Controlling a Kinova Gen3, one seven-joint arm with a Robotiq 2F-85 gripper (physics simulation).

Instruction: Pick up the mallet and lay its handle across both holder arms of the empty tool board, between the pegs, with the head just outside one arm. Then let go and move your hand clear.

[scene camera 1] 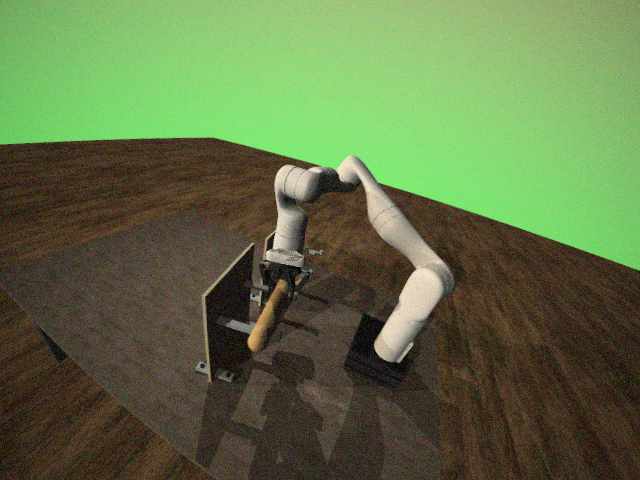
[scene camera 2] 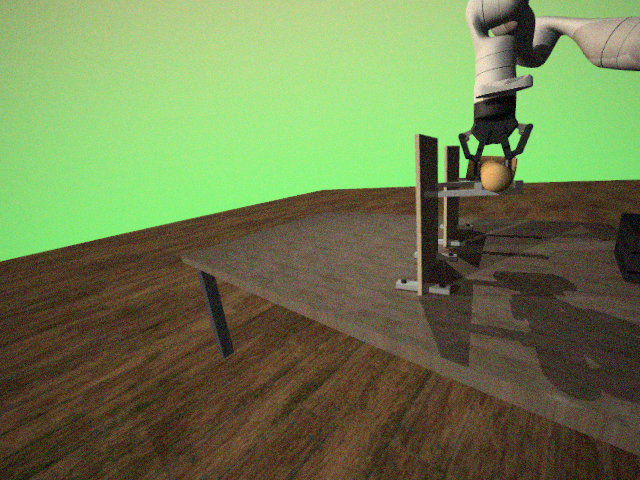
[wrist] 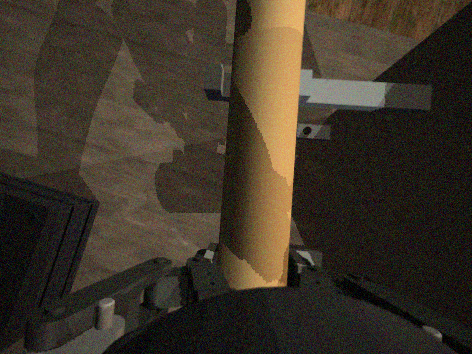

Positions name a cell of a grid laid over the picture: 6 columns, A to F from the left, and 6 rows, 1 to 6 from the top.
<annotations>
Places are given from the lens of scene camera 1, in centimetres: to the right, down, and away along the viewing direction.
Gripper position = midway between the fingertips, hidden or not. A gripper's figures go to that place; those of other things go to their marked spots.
my gripper (scene camera 1: C4): -11, 16, 67
wooden mallet (scene camera 1: C5): -13, 21, 49
</annotations>
